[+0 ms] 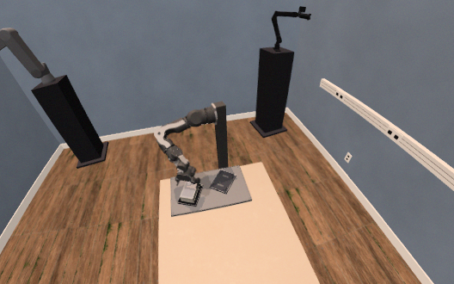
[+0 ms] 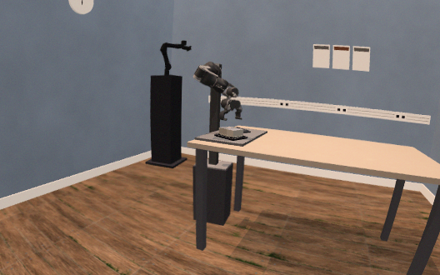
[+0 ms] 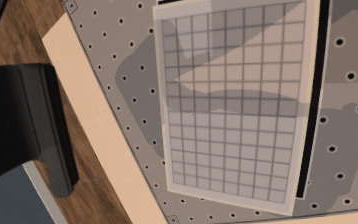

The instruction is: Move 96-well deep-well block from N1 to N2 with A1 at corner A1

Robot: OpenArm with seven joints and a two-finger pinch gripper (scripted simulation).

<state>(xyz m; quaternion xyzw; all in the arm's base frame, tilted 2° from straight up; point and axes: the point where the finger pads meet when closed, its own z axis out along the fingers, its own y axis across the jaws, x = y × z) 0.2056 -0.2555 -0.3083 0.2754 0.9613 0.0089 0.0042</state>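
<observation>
Right now the 96-well deep-well block is 70 mm below my hand. Round my hand: black plate nest 100 mm below.
</observation>
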